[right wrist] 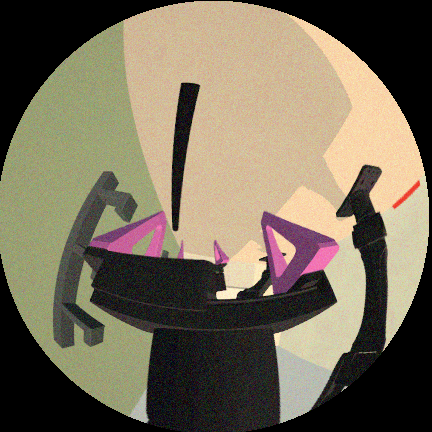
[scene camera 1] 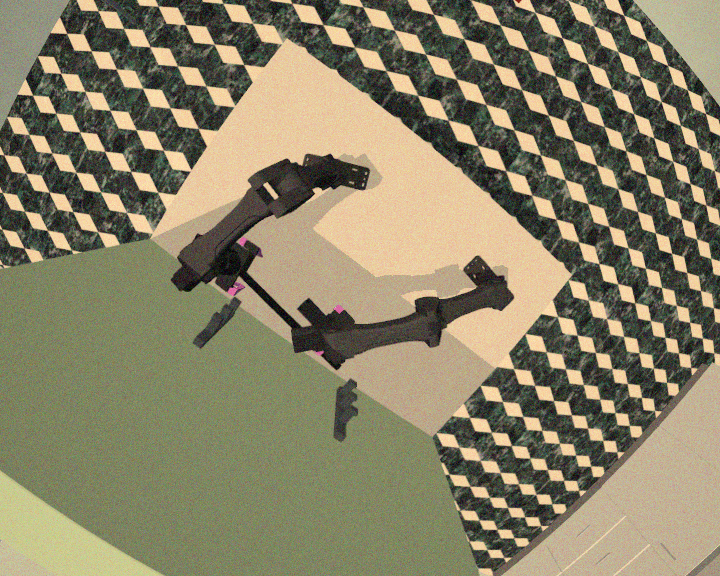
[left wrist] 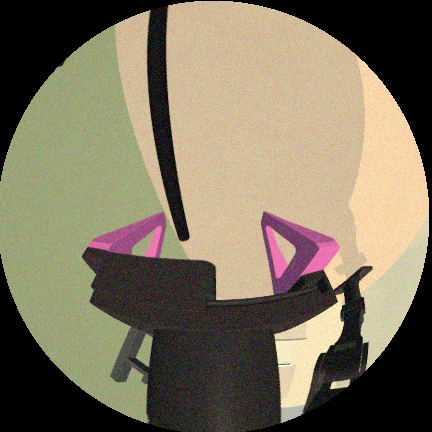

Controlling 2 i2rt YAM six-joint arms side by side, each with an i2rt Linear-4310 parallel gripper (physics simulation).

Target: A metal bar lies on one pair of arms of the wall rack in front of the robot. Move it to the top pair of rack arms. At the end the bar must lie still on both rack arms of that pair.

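Note:
The black metal bar (scene camera 1: 269,299) (left wrist: 159,100) (right wrist: 184,150) shows over the tan table top, apart from the rack arms, and seems to lie on the table near the wall. The dark grey wall rack has two toothed uprights, the left one (scene camera 1: 216,324) and the right one (scene camera 1: 345,414); an upright with rack arms also shows in the right wrist view (right wrist: 65,290). My right gripper (scene camera 1: 240,266) (right wrist: 213,216) is open above the bar's upper left end. My left gripper (scene camera 1: 329,330) (left wrist: 213,216) is open near its lower right end. Both hide parts of the bar in the scene view.
The green wall (scene camera 1: 180,420) borders the tan table top (scene camera 1: 288,108) along the rack side. Green and cream patterned floor (scene camera 1: 600,180) surrounds the table. Both robot arms reach over the table and cast shadows on it. A red strip (right wrist: 406,195) shows at the right wrist view's right edge.

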